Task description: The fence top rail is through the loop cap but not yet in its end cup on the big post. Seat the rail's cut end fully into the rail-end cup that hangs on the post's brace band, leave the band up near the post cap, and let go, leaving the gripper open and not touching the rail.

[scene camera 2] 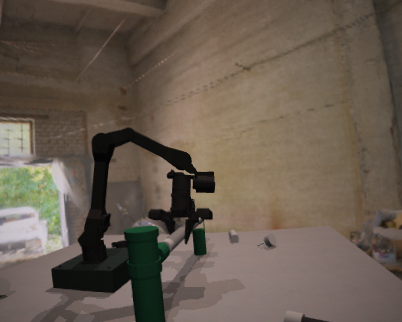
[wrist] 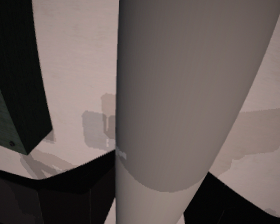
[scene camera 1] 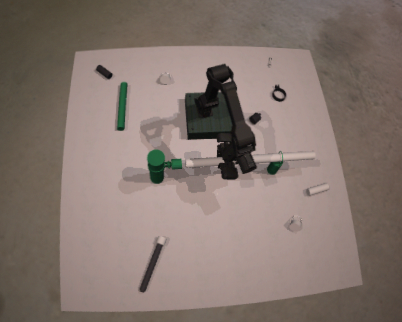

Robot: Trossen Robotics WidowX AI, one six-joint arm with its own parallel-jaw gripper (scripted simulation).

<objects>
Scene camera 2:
my gripper: 179,244
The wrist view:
my gripper: 154,157
white top rail: 180,79, held by my gripper
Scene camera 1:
white top rail: 305,155
</objects>
